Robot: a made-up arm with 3 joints. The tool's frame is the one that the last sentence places.
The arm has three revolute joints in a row. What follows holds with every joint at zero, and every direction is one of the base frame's. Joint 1 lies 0.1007 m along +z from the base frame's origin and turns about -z. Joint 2 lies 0.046 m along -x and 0.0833 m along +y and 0.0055 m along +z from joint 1 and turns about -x. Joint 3 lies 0.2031 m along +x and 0.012 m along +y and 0.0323 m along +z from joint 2 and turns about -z. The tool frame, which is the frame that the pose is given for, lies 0.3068 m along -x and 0.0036 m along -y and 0.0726 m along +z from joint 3; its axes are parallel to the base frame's.
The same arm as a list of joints. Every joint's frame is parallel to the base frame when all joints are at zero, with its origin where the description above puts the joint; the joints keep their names.
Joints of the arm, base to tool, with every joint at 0 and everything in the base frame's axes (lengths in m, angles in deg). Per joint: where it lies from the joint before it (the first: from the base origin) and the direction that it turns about. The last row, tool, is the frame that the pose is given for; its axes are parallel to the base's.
joint 1: xyz 0 0 0.1007 axis -z
joint 2: xyz -0.046 0.0833 0.0055 axis -x
joint 3: xyz 0.2031 0.012 0.0323 axis -z
tool: xyz -0.3068 -0.0036 0.0726

